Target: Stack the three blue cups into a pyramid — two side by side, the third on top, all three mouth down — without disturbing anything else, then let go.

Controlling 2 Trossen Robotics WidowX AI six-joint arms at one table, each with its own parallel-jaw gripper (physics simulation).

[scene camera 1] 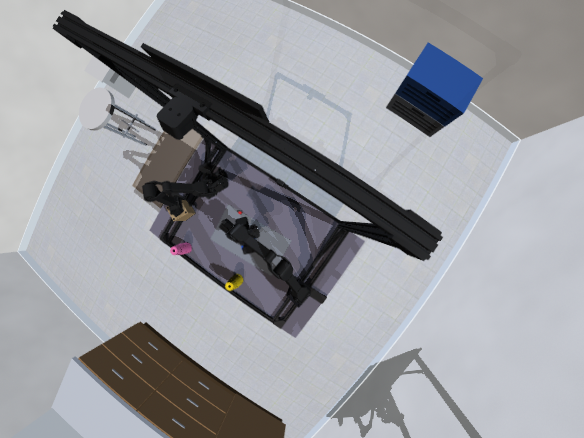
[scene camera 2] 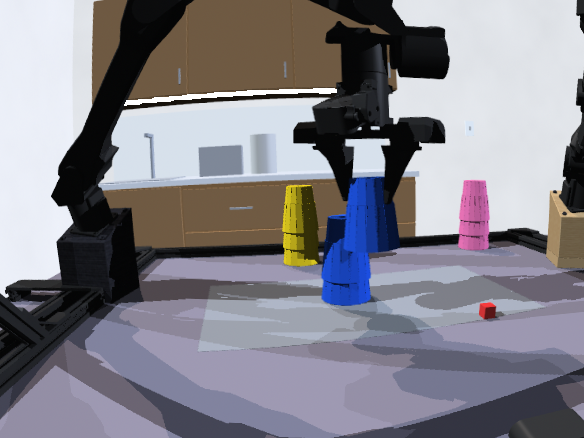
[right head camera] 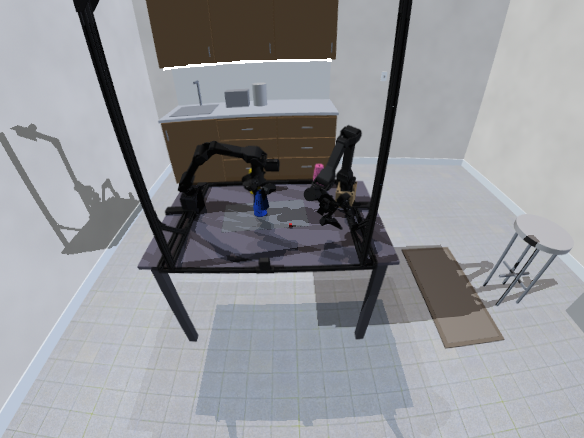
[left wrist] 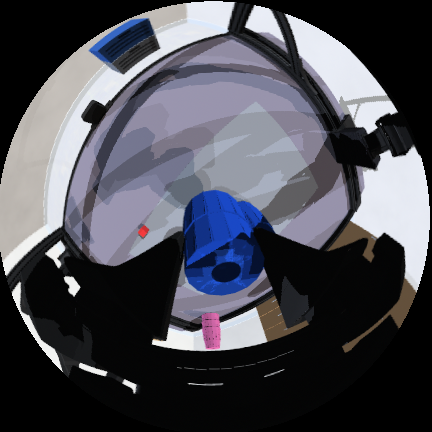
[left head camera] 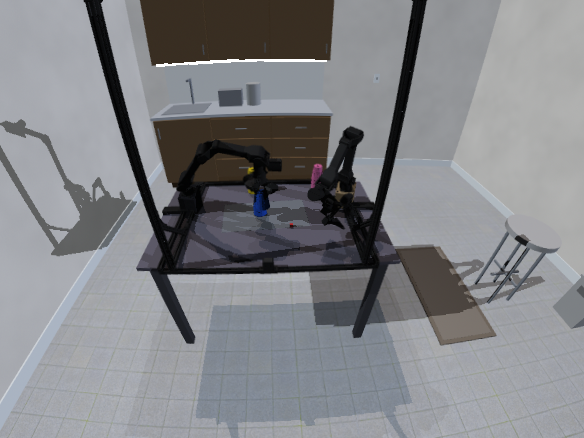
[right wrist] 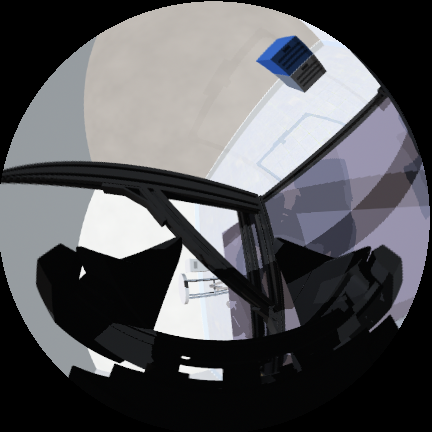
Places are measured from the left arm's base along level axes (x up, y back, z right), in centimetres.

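Where they show: left gripper, between the fingertips: (scene camera 2: 366, 202) (right head camera: 259, 198) (left wrist: 219, 234) (left head camera: 260, 198); right gripper, between the fingertips: (scene camera 1: 215, 163) (right head camera: 347, 223) (left head camera: 350, 223) (right wrist: 228, 242); left arm's base, origin of its link: (scene camera 1: 298, 295) (scene camera 2: 94, 224) (right head camera: 190, 192) (left wrist: 369, 145) (left head camera: 188, 191); right arm's base, origin of its link: (scene camera 1: 176, 210) (scene camera 2: 579, 203) (right head camera: 346, 186) (left head camera: 346, 187).
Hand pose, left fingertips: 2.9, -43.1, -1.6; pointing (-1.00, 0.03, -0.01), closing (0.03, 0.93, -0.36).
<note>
Things, the pixels of their top centre, and the offset from my left fingertips, as dx, dy, dz. Level surfaces: height alone.
- blue cup, centre of its top: (left wrist: 218, 271) (scene camera 2: 371, 177) (left head camera: 262, 192) (right head camera: 260, 192) +3.1, -0.6, -0.6
- pale mat, height of its surface: dx -14.7
- yellow cup stack, centre of its top: (scene camera 2: 298, 186) (scene camera 1: 230, 286) +0.5, +16.7, -26.7
- pink cup stack, centre of its top: (scene camera 2: 474, 180) (left wrist: 213, 348) (right head camera: 319, 165) (left head camera: 318, 165) (scene camera 1: 173, 251) +0.5, -19.5, -44.6
- small red cube, centre of its top: (scene camera 2: 488, 304) (left wrist: 141, 232) (left head camera: 291, 224) -13.1, -16.0, -0.6
My left gripper (left head camera: 261, 190) (right head camera: 260, 189) (scene camera 2: 367, 197) (left wrist: 219, 234) is shut on a blue cup (scene camera 2: 372, 225) (left wrist: 222, 255), held mouth down and raised above the table. Two other blue cups (scene camera 2: 346, 280) (left wrist: 252, 212) stand nested, mouth down, on the pale mat (scene camera 2: 240, 330). In scene camera 2 the held cup overlaps the upper right of this nested pair, and its rim shows lower than the pair's top. Whether they touch cannot be told. My right gripper (left head camera: 334, 221) (right head camera: 331, 221) (right wrist: 228, 242) is open and empty, at the right of the table in the left head camera.
A yellow cup stack (scene camera 2: 300, 225) (scene camera 1: 234, 282) stands behind the blue cups. A pink cup stack (scene camera 2: 474, 215) (scene camera 1: 181, 248) (left wrist: 211, 330) stands at the back right in scene camera 2. A small red cube (scene camera 2: 487, 310) (left wrist: 143, 231) (left head camera: 291, 225) lies right of the blue cups there.
</note>
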